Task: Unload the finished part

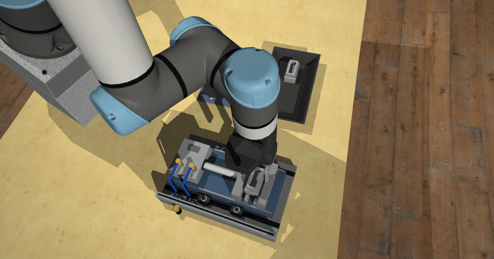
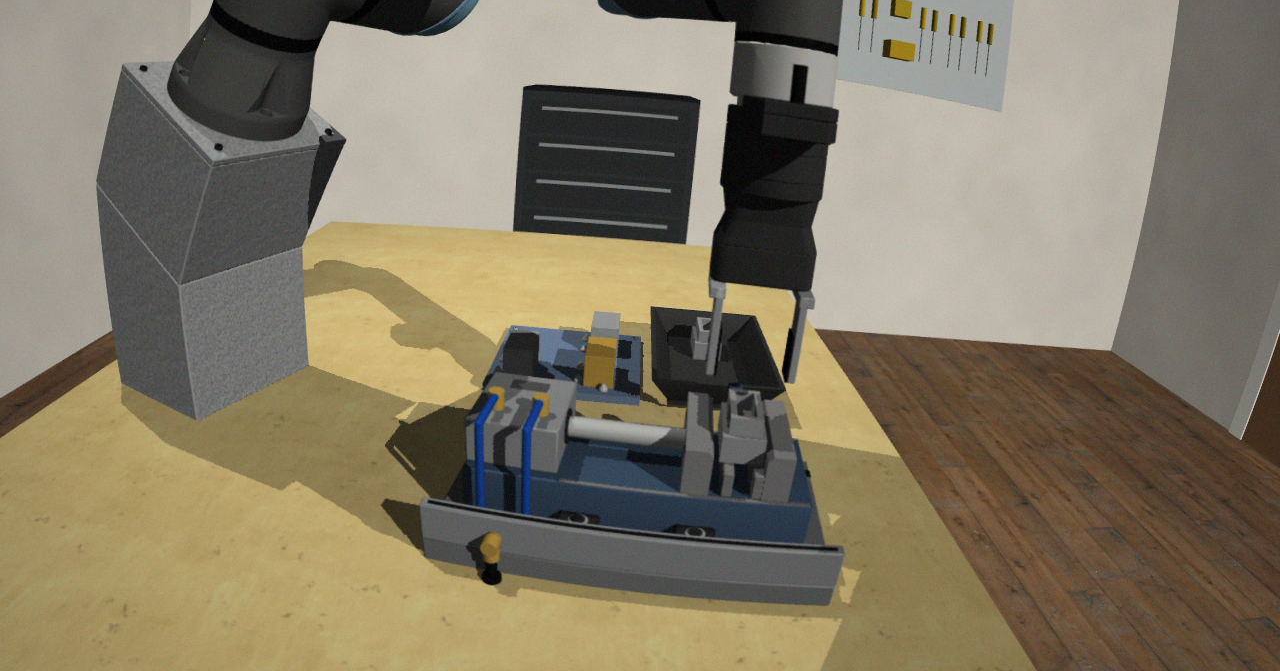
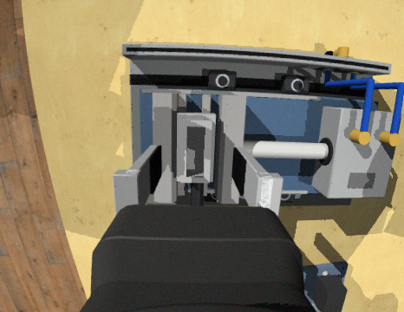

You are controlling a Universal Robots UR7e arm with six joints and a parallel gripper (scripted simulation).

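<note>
Right now the white rod is 8 cm below my hand, 8 cm behind it and 3 cm to the left of it. From my hand the other things lie so: blue fixture plate 35 cm to the left, 15 cm below, 8 cm behind; yellow block 29 cm to the left, 13 cm below, 5 cm behind; vise 12 cm below, 7 cm behind, 2 cm to the left.
</note>
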